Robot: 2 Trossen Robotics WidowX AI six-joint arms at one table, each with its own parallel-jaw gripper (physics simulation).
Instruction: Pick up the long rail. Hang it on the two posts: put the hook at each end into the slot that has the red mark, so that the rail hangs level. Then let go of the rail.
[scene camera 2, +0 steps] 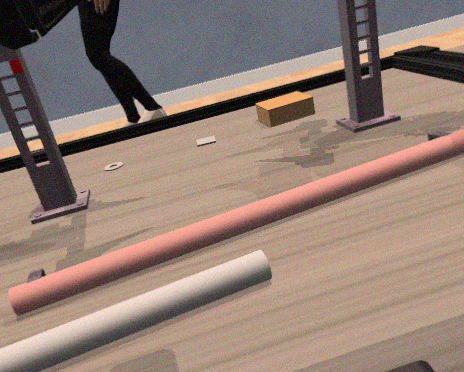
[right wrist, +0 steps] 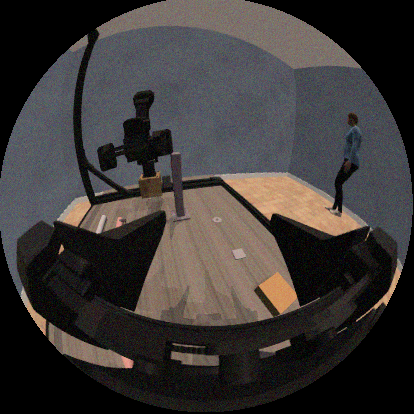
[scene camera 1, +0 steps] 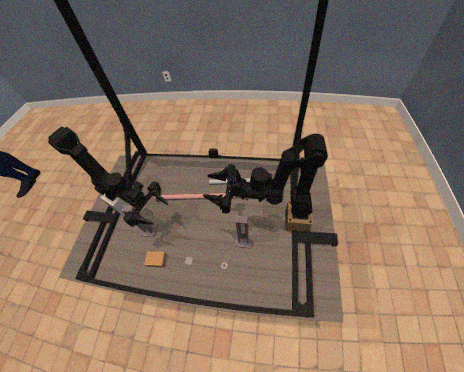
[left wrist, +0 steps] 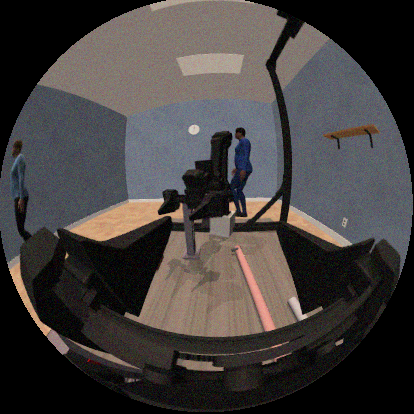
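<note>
The long pink rail lies on the table behind the posts in scene camera 1. A small dark hook shows at its left end in scene camera 2. One post stands upright, with a red mark beside a high slot. The other post is also upright; my right gripper partly hides it in scene camera 1. My left gripper is open and empty above the rail's right part. My right gripper is open and empty near the left post.
A short white cylinder lies behind the rail, roughly parallel. An orange block, a white square and a white ring lie in front of the posts. Black frame bars edge the table.
</note>
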